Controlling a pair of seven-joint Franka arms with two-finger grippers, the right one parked.
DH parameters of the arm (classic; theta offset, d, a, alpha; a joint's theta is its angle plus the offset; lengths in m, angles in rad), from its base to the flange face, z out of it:
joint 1: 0 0.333 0 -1.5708
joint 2: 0 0 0 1.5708
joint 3: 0 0.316 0.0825 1.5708
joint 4: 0 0 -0.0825 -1.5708
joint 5: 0 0.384 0 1.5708
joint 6: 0 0 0.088 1.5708
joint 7: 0 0.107 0 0
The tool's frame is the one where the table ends.
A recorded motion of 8 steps. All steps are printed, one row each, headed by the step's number.
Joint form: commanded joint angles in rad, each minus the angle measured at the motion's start. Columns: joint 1, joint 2, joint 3, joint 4, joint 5, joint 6, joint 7.
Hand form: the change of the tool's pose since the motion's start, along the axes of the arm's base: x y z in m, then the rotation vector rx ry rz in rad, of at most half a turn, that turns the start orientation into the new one. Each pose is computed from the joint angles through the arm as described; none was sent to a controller.
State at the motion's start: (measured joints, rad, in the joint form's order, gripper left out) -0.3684 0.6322 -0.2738 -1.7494 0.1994 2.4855 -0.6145
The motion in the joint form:
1: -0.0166 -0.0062 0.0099 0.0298 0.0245 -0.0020 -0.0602
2: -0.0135 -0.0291 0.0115 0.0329 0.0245 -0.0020 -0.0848
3: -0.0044 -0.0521 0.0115 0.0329 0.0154 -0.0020 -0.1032
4: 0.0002 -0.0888 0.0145 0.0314 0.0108 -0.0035 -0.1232
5: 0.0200 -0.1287 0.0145 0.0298 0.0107 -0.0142 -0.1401
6: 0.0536 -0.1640 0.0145 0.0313 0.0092 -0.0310 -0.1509
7: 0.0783 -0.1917 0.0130 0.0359 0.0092 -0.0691 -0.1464
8: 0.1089 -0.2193 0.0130 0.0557 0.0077 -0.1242 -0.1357
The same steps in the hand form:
1: 0.0057 -0.0079 0.0157 -0.0055 -0.0365 0.0386
2: 0.0100 -0.0063 0.0323 -0.0182 -0.0578 0.0679
3: 0.0149 -0.0016 0.0477 -0.0344 -0.0721 0.1013
4: 0.0186 0.0022 0.0714 -0.0511 -0.0993 0.1308
5: 0.0257 0.0142 0.0963 -0.0608 -0.1252 0.1670
6: 0.0372 0.0347 0.1189 -0.0649 -0.1456 0.2126
7: 0.0434 0.0505 0.1354 -0.0504 -0.1482 0.2335
8: 0.0531 0.0711 0.1572 -0.0319 -0.1503 0.2593

